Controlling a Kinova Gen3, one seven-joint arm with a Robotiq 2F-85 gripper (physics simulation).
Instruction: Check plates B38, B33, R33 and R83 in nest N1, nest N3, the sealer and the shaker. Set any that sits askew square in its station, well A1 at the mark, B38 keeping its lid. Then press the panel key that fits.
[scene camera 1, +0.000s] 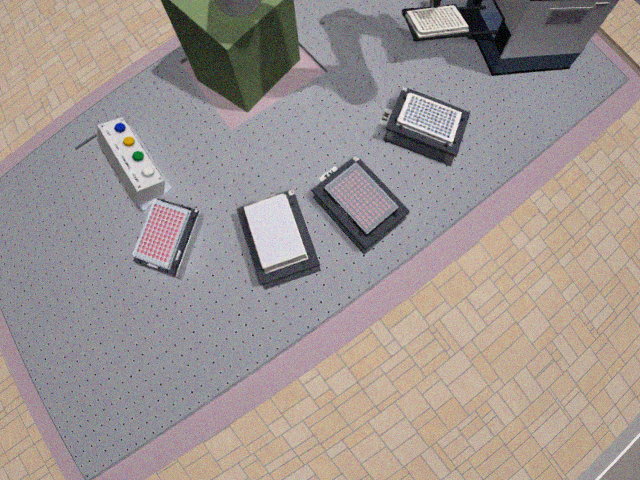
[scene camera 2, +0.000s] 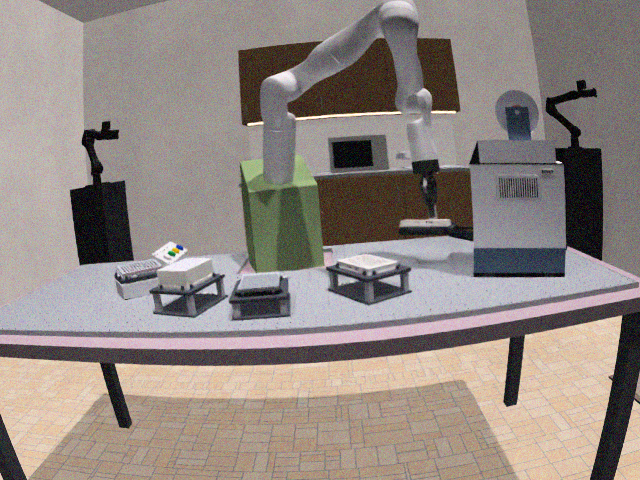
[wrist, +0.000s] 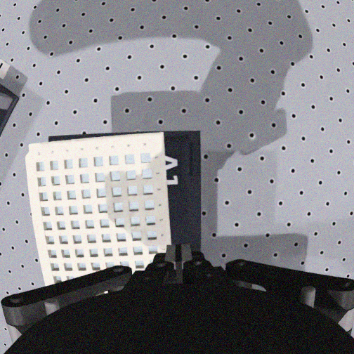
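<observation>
A cream plate (scene camera 1: 438, 20) (scene camera 2: 424, 223) (wrist: 100, 200) lies slightly turned on the sealer's dark tray (wrist: 186, 210), beside the A1 letters. My gripper (scene camera 2: 433, 213) (wrist: 178, 259) is shut and empty, with its tips close to the plate's edge; contact cannot be told. A plate with blue wells (scene camera 1: 429, 117) (scene camera 2: 368, 263) sits in the raised nest nearest the sealer. A pinkish plate (scene camera 1: 361, 197) (scene camera 2: 261, 281) sits in a low nest. A white block-like plate, apparently lidded (scene camera 1: 275, 231) (scene camera 2: 185, 271), sits in another raised nest. A red-welled plate (scene camera 1: 162, 231) (scene camera 2: 138, 269) sits beside the panel. Plate codes are unreadable.
The key panel (scene camera 1: 129, 162) (scene camera 2: 169, 252) carries blue, yellow, green and white keys. The grey sealer body (scene camera 1: 537, 31) (scene camera 2: 518, 217) stands at the right. The green arm pedestal (scene camera 1: 248, 62) (scene camera 2: 283, 227) stands at the back of the table.
</observation>
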